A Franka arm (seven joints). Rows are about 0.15 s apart.
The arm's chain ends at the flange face. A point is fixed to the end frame.
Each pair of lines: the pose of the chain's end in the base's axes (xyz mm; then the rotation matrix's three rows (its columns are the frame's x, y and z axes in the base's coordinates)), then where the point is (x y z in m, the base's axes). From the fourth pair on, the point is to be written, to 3 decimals.
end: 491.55 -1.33 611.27; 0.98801 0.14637 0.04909; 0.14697 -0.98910 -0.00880; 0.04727 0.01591 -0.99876
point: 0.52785 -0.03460 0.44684
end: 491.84 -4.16 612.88; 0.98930 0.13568 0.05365; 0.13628 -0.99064 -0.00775; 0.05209 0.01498 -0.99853
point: 0.52854 -0.03755 0.44857
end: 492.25 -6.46 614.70; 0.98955 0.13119 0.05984; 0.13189 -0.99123 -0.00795; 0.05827 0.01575 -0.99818
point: 0.52983 -0.04001 0.45062
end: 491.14 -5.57 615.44; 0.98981 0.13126 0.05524; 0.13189 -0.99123 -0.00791; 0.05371 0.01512 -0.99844
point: 0.528 -0.039 0.451
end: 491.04 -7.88 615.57; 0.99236 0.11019 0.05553; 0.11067 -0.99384 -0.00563; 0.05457 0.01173 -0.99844
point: 0.527 -0.042 0.451
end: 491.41 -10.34 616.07; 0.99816 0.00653 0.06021; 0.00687 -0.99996 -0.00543; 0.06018 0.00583 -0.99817
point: 0.525 -0.047 0.452
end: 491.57 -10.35 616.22; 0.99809 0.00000 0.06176; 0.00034 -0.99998 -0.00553; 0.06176 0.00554 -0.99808
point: 0.525 -0.047 0.452
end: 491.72 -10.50 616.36; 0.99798 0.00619 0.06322; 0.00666 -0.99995 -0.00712; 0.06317 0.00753 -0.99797
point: 0.526 -0.047 0.452
